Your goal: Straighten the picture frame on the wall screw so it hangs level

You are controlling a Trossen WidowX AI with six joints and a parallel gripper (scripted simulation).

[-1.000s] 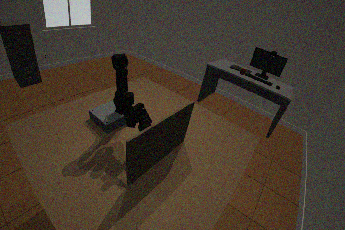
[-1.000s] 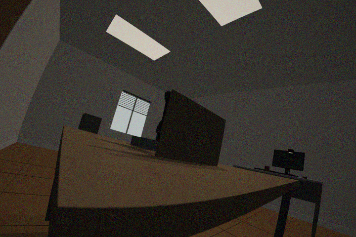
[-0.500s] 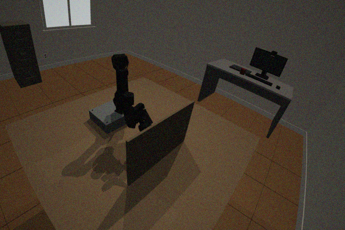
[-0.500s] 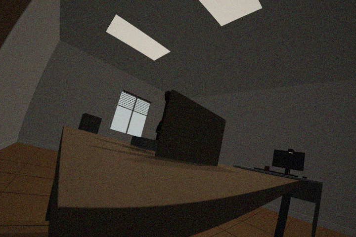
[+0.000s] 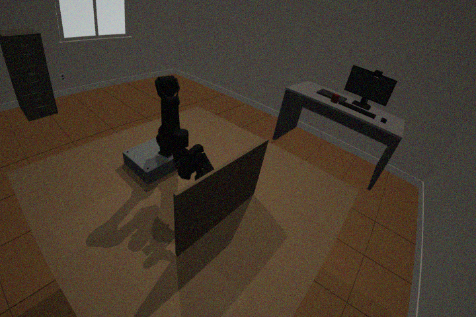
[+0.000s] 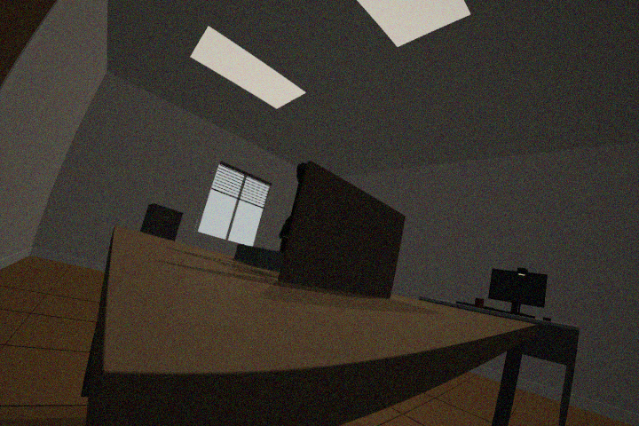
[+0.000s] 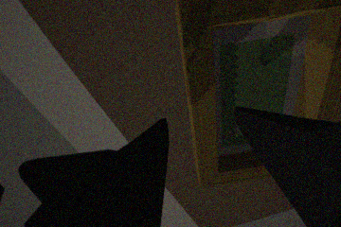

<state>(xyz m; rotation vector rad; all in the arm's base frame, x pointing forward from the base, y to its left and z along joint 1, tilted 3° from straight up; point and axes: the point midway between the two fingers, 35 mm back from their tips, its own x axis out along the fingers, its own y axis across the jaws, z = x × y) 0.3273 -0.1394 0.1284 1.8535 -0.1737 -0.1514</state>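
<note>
The picture frame lies 30 mm ahead of my gripper tip, 20 mm to the left of it and 50 mm below it. The rest, counted from my gripper tip: wall panel 40 mm ahead, 60 mm below.
</note>
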